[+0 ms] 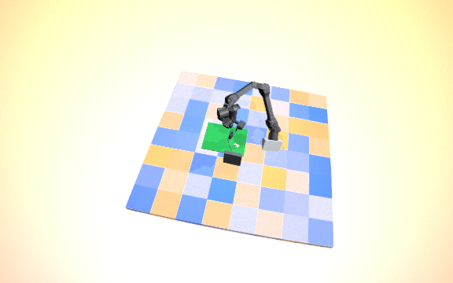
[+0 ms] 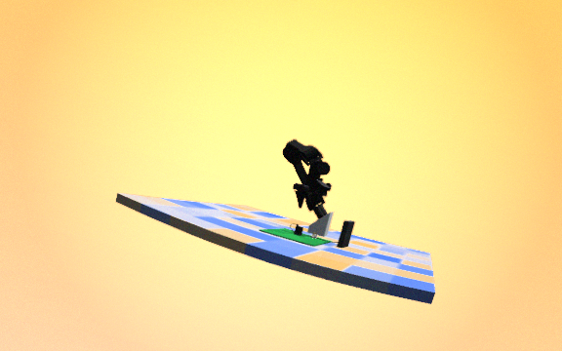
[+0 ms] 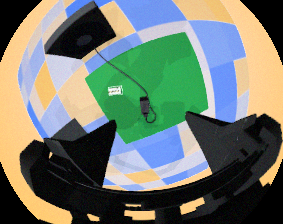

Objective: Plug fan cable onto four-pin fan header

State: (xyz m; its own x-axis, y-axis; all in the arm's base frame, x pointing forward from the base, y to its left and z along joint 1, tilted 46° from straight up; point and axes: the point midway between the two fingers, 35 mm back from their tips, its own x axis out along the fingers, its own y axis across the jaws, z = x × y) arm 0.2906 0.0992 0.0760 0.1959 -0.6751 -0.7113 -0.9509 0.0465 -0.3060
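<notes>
My gripper tip is now 10 cm above the dark plug, 1 cm to the left of it and 1 cm past it. The rest, counted from my gripper tip: white four-pin header 12 cm below, 7 cm behind, 5 cm to the left; then green board 14 cm below, 3 cm ahead, 1 cm to the left; then black fan 18 cm to the left, 7 cm below, 7 cm behind.
</notes>
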